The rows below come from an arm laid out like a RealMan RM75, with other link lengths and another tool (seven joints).
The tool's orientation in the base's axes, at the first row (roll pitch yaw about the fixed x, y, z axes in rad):
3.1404, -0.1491, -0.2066
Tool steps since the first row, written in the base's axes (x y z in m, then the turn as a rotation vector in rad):
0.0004, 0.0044, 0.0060, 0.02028, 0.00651, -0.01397
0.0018, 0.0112, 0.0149, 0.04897, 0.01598, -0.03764
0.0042, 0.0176, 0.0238, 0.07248, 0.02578, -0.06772
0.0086, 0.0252, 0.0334, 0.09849, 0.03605, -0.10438
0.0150, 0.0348, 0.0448, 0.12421, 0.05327, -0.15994
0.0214, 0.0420, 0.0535, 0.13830, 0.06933, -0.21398
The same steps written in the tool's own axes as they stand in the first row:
0.0004, -0.0044, -0.0060, 0.01623, -0.01055, 0.01655
0.0017, -0.0113, -0.0148, 0.03856, -0.02574, 0.04382
0.0040, -0.0181, -0.0235, 0.05486, -0.04019, 0.07667
0.0082, -0.0264, -0.0326, 0.07251, -0.05563, 0.11638
0.0141, -0.0371, -0.0432, 0.08565, -0.07782, 0.17451
0.0201, -0.0454, -0.0511, 0.08801, -0.09650, 0.22949

